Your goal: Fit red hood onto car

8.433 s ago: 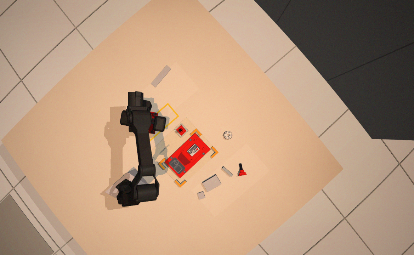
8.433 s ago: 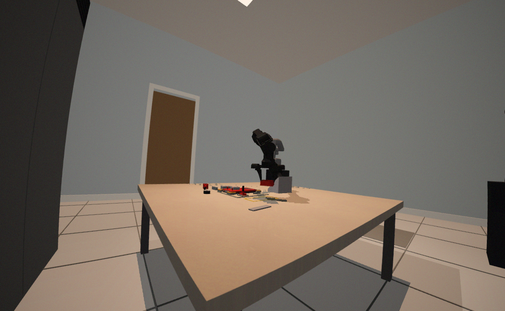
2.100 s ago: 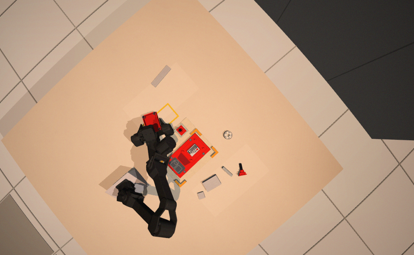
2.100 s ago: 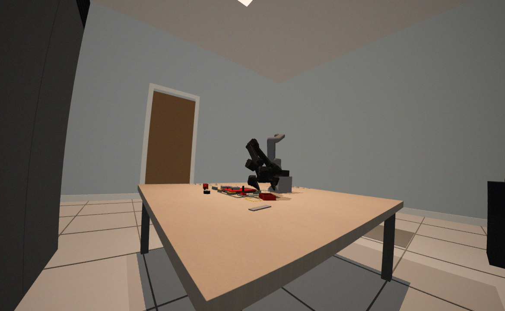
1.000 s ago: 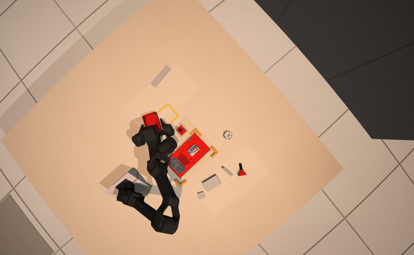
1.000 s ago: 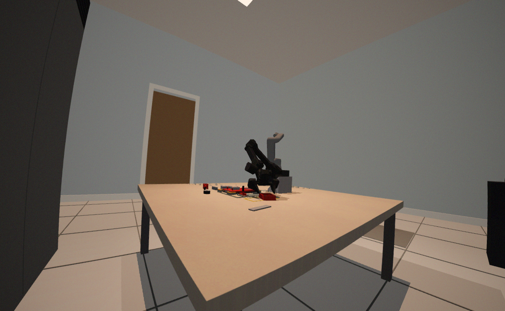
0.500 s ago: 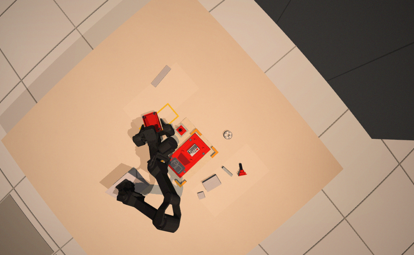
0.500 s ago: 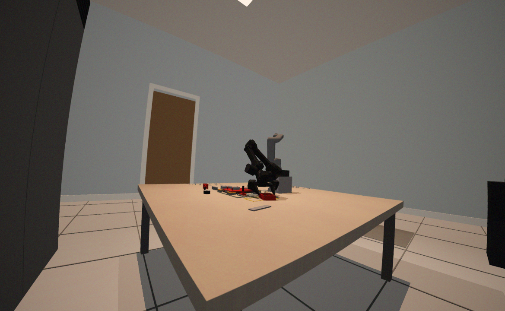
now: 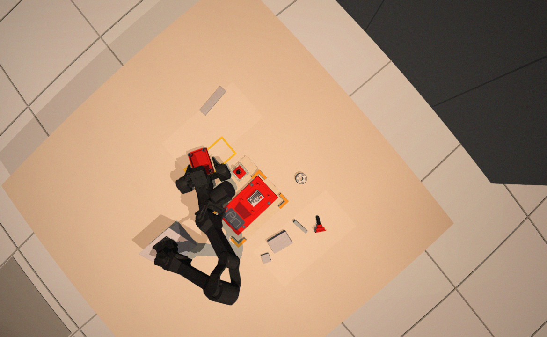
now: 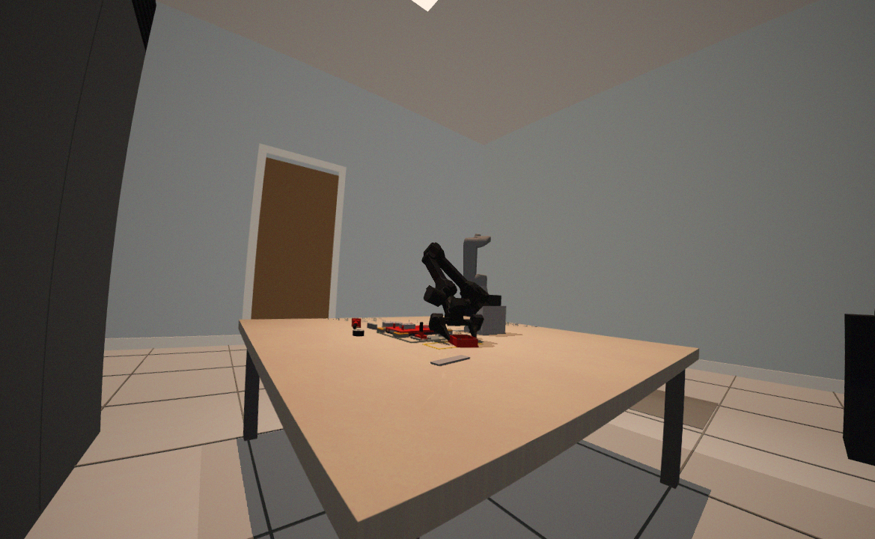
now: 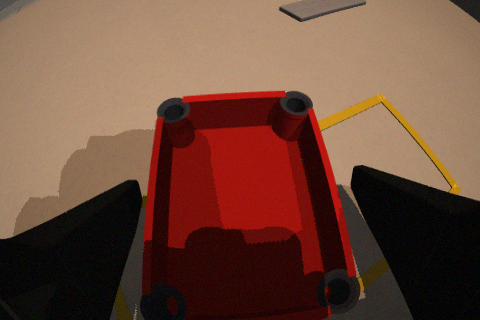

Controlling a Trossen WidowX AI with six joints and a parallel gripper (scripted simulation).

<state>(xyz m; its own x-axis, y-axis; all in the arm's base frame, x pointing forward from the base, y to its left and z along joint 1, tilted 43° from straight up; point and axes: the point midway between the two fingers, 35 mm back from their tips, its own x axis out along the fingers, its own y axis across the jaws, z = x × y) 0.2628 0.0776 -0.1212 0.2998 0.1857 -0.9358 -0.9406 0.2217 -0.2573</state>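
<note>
Right now my gripper tip is 10 mm above the red hood. Round my gripper tip: grey engine block: 220 mm to the right, 80 mm ahead, 10 mm above; grey bar: 170 mm ahead, 160 mm to the left, 10 mm below.
</note>
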